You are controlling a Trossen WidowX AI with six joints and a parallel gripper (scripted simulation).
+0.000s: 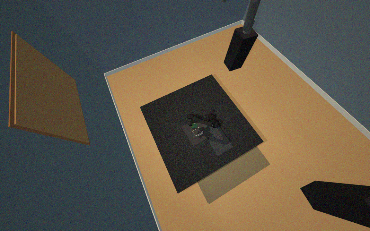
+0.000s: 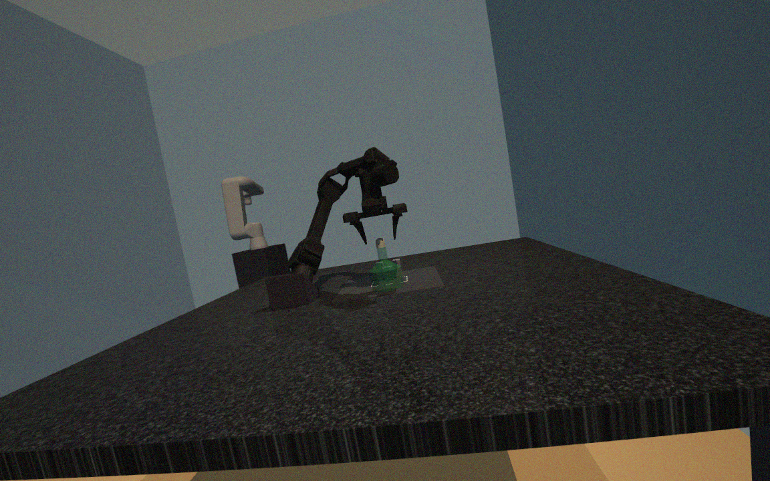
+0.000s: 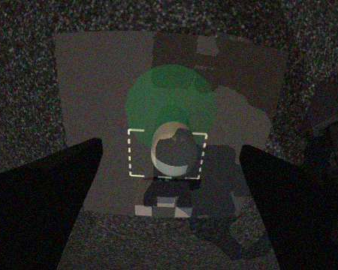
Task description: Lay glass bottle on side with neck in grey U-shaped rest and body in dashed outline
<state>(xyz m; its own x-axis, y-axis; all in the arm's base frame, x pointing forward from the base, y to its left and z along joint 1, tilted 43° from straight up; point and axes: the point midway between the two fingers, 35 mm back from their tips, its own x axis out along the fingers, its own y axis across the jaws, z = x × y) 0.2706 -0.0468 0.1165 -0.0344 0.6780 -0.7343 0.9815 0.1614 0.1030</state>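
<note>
Right now my gripper tip is 5 cm above the green glass bottle. From my gripper tip the other things lie so: grey mat: 1 cm behind, 8 cm to the left, 14 cm below.
</note>
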